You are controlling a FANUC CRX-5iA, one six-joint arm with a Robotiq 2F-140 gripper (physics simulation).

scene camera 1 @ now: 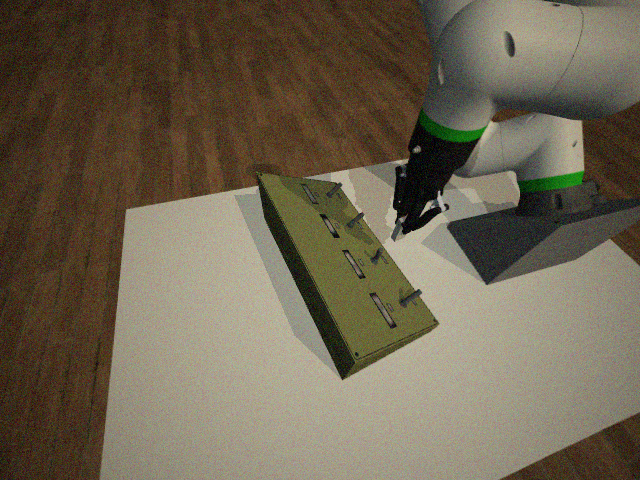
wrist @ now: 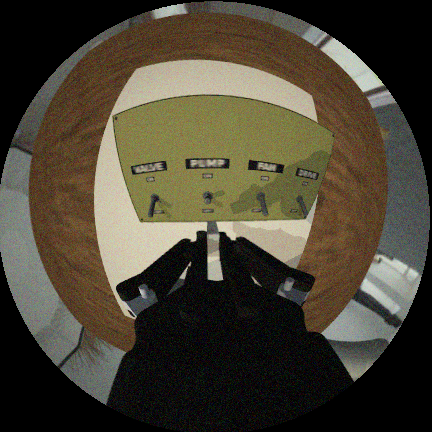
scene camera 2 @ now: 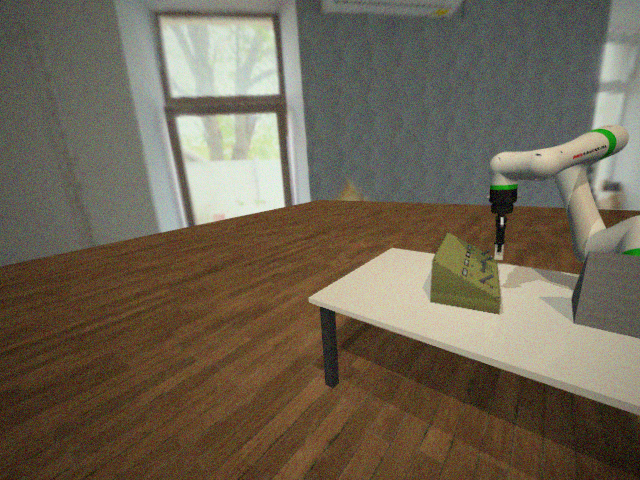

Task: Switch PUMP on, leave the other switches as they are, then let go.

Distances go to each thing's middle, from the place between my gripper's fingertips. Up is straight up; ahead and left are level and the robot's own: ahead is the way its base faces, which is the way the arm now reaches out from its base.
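Labels:
For the olive switch panel (scene camera 1: 357, 303), my hand is 70 mm above it, then 130 mm short of it and 40 mm to the left of it.

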